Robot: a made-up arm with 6 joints.
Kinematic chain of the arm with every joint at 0, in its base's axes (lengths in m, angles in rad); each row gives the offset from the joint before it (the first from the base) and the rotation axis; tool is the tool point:
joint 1: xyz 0 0 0.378 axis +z
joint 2: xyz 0 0 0 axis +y
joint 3: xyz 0 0 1.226 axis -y
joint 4: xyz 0 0 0 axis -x
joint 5: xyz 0.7 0 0 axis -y
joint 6: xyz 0 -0.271 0 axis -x
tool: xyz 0 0 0
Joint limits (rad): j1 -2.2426..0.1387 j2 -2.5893..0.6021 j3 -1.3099..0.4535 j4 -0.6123..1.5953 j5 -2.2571..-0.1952 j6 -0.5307..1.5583
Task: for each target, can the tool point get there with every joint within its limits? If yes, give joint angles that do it. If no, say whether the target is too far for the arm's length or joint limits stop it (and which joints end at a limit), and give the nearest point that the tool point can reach.
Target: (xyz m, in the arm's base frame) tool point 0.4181 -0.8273 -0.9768
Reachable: no: joint limits stop it (at a limit: joint 1, joint 2, joint 3, joint 4) | nearest point -0.2594 -0.2601 -0.0400 | short by 1.288 m
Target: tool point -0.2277 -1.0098 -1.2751
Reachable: no: joint limits stop it (at a limit: joint 1, joint 2, joint 3) | nearest point -1.3084 -0.4175 -0.7350 | short by 1.345 m
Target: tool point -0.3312 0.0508 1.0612
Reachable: yes | joints -1.0842 -0.7999 -1.0931 0.1207 -1.3126 0.9053
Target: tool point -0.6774 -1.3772 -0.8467
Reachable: no: joint limits stop it (at a limit: joint 1, joint 2, joint 3) | nearest point -1.2941 -0.4509 -0.6390 | short by 1.132 m
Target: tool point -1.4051 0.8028 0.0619
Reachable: yes | joints -0.5762 -2.2004 0.0161 1.2231 -1.4725 0.5094
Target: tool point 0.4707 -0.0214 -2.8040
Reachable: no: too far | nearest point 0.8557 1.0654 -0.8663 | short by 2.255 m
